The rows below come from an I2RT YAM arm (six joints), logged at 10 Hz.
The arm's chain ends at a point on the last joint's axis. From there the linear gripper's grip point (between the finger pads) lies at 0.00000 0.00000 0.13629 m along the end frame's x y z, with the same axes.
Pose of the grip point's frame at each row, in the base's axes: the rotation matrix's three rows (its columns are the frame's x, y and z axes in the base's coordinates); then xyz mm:
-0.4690, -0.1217, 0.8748; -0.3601, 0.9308, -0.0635; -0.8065, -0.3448, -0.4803; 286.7, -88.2, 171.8
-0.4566, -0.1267, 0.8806; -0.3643, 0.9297, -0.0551; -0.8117, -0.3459, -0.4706; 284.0, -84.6, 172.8
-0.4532, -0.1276, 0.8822; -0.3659, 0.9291, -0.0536; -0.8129, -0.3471, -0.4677; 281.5, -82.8, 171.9
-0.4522, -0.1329, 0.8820; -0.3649, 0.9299, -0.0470; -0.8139, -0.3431, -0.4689; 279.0, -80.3, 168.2
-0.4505, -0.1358, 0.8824; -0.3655, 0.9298, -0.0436; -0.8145, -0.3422, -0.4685; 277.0, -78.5, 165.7
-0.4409, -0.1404, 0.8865; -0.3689, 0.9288, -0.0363; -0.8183, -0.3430, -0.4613; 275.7, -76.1, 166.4
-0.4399, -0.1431, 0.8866; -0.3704, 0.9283, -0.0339; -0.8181, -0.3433, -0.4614; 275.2, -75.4, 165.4
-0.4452, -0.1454, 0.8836; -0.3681, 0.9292, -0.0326; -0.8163, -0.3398, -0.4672; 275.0, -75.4, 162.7
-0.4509, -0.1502, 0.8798; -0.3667, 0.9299, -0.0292; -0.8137, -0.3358, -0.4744; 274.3, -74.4, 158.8
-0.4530, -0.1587, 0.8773; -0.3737, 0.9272, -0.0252; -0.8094, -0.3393, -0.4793; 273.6, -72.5, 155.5
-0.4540, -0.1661, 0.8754; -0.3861, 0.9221, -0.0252; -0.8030, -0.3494, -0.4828; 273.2, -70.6, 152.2
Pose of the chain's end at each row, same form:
-0.4690, -0.1217, 0.8748; -0.3601, 0.9308, -0.0635; -0.8065, -0.3448, -0.4803; 167.5, -79.5, 237.3
-0.4566, -0.1267, 0.8806; -0.3643, 0.9297, -0.0551; -0.8117, -0.3459, -0.4706; 164.0, -77.1, 236.9
-0.4532, -0.1276, 0.8822; -0.3659, 0.9291, -0.0536; -0.8129, -0.3471, -0.4677; 161.3, -75.5, 235.6
-0.4522, -0.1329, 0.8820; -0.3649, 0.9299, -0.0470; -0.8139, -0.3431, -0.4689; 158.8, -73.9, 232.1
-0.4505, -0.1358, 0.8824; -0.3655, 0.9298, -0.0436; -0.8145, -0.3422, -0.4685; 156.7, -72.6, 229.6
-0.4409, -0.1404, 0.8865; -0.3689, 0.9288, -0.0363; -0.8183, -0.3430, -0.4613; 154.9, -71.2, 229.3
-0.4399, -0.1431, 0.8866; -0.3704, 0.9283, -0.0339; -0.8181, -0.3433, -0.4614; 154.4, -70.8, 228.3
-0.4452, -0.1454, 0.8836; -0.3681, 0.9292, -0.0326; -0.8163, -0.3398, -0.4672; 154.6, -71.0, 226.4
-0.4509, -0.1502, 0.8798; -0.3667, 0.9299, -0.0292; -0.8137, -0.3358, -0.4744; 154.4, -70.4, 223.5
-0.4530, -0.1587, 0.8773; -0.3737, 0.9272, -0.0252; -0.8094, -0.3393, -0.4793; 154.0, -69.1, 220.8
-0.4540, -0.1661, 0.8754; -0.3861, 0.9221, -0.0252; -0.8030, -0.3494, -0.4828; 153.9, -67.2, 218.0

